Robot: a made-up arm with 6 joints. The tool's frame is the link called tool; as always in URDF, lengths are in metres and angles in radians.
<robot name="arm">
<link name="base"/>
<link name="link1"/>
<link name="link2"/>
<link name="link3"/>
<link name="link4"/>
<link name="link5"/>
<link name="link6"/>
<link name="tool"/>
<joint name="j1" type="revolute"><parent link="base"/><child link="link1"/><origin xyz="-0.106 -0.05 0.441"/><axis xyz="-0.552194 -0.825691 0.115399"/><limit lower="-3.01" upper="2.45"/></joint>
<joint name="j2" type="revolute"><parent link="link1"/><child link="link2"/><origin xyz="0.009 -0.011 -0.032"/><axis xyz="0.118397 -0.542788 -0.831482"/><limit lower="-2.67" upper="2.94"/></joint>
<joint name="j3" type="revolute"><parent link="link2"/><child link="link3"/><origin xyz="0.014 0.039 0.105"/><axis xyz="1 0 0"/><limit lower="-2.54" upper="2.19"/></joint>
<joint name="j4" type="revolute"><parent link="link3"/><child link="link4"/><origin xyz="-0.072 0.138 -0.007"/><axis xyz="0 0 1"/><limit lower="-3.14" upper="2.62"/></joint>
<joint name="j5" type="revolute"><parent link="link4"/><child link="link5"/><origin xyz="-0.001 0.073 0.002"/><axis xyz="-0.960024 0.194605 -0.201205"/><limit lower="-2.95" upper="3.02"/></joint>
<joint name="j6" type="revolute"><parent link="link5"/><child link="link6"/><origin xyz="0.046 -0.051 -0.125"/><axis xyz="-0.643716 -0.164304 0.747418"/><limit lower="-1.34" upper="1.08"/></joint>
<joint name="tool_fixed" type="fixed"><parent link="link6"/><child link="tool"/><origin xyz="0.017 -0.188 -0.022" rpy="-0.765 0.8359 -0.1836"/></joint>
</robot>
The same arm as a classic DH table. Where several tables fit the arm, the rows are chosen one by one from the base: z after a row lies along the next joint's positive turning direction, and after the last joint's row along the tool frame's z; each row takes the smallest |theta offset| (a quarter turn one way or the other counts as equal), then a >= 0, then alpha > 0; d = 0 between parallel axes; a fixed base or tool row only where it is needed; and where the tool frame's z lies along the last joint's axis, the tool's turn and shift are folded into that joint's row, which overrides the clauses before.
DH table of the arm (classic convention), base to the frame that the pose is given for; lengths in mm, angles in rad. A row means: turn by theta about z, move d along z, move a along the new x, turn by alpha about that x. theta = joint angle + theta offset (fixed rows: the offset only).
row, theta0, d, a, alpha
base (fixed), -0.5895, 429.3, -60.3, 1.4551
j1, 0.4309, 91.1, -1.1, 1.2799
j2, 0.9069, -73.5, 24.7, 1.4521
j3, 0.5783, -45, -138, 1.5708
j4, -0.2, -1.8, -71.3, 1.7734
j5, -0.3268, 41.7, 81.6, -1.1201
j6, 0.9139, -139.6, 155, -1.7258
tool (fixed), 1.3269, -111.3, 0, 0
Joint limits (rad, base to tool): -3.01..2.45 -2.67..2.94 -2.54..2.19 -3.14..2.62 -2.95..3.02 -1.34..1.08

